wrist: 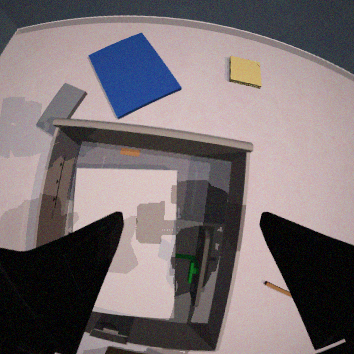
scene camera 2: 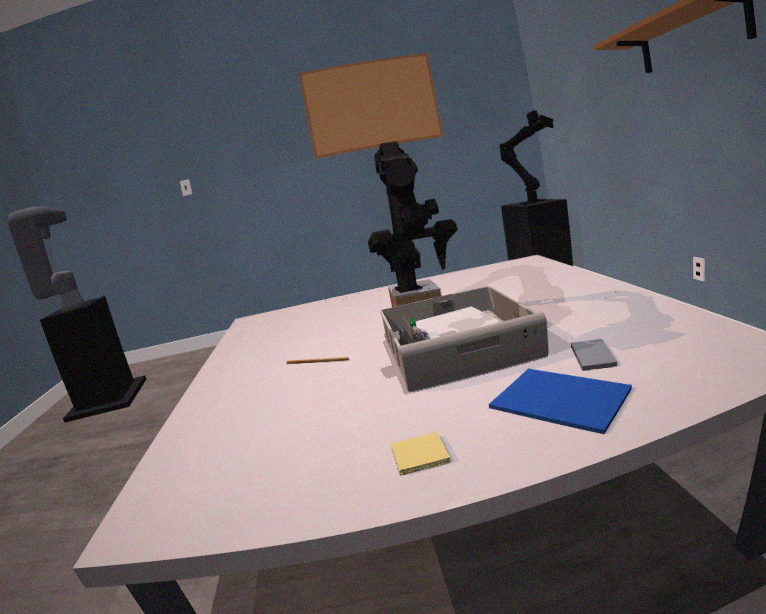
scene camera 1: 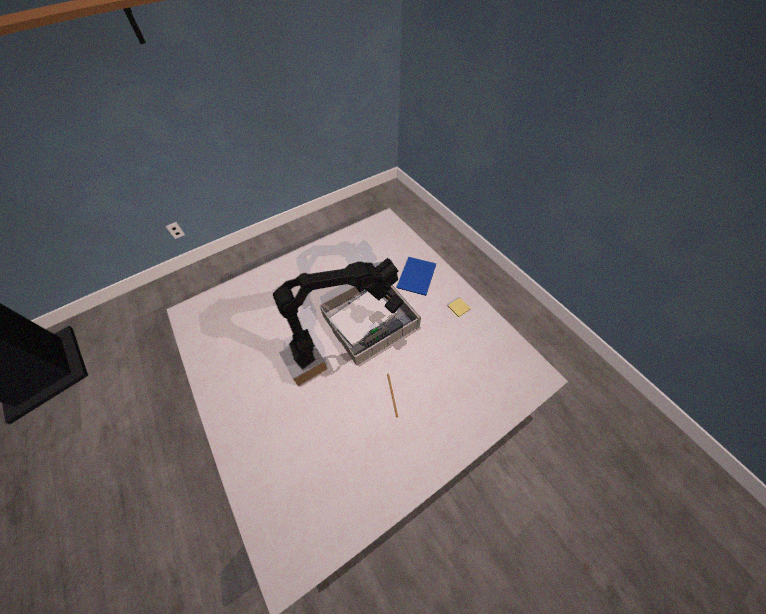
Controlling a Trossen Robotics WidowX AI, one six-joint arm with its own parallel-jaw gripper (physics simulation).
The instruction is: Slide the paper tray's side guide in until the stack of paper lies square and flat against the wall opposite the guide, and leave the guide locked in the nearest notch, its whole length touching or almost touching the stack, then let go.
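Frame: origin at the arm's base, x back, y right, z up, level; metres.
Seen in the pictures: gripper, fingertip midpoint: [wrist: 192, 219] [scene camera 2: 423, 273] [scene camera 1: 388, 299]; arm's base, origin of the base link: [scene camera 2: 407, 288] [scene camera 1: 304, 359].
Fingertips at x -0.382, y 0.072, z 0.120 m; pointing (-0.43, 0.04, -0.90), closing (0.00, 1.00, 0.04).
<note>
Offsets run from my fingertips to a thing's top centre.
The grey paper tray @(dz -0.107, dx +0.046, dy -0.071 m) [scene camera 1: 388, 348] [scene camera 2: 447, 367] [wrist: 150, 134] stands on the table. A white stack of paper @(dz -0.163, dx +0.065, dy -0.095 m) [scene camera 1: 351, 319] [scene camera 2: 447, 321] [wrist: 115, 185] lies in it towards the wall opposite the guide; whether it touches that wall I cannot tell. The side guide @(dz -0.122, dx +0.090, dy +0.020 m) [wrist: 204, 265], a thin upright plate with a green lever @(dz -0.122, dx +0.089, dy +0.010 m) [scene camera 1: 374, 331] [scene camera 2: 413, 322] [wrist: 192, 271], stands apart from the stack's right edge in the wrist view. My gripper [wrist: 192, 219] is open and empty above the tray. In the wrist view its left finger overlaps the paper and its right finger lies beyond the tray's right wall.
A blue book @(dz -0.195, dx -0.300, dy -0.113 m) [scene camera 1: 416, 276] [scene camera 2: 562, 399] [wrist: 135, 75] and yellow notes @(dz -0.192, dx -0.308, dy +0.155 m) [scene camera 1: 458, 307] [scene camera 2: 420, 452] [wrist: 245, 71] lie beyond the tray. A grey block @(dz -0.193, dx -0.204, dy -0.268 m) [scene camera 2: 593, 354] [wrist: 62, 107] lies near one corner. A pencil @(dz -0.196, dx +0.203, dy +0.249 m) [scene camera 1: 392, 395] [scene camera 2: 317, 360] [wrist: 277, 288] lies beside the guide side.
</note>
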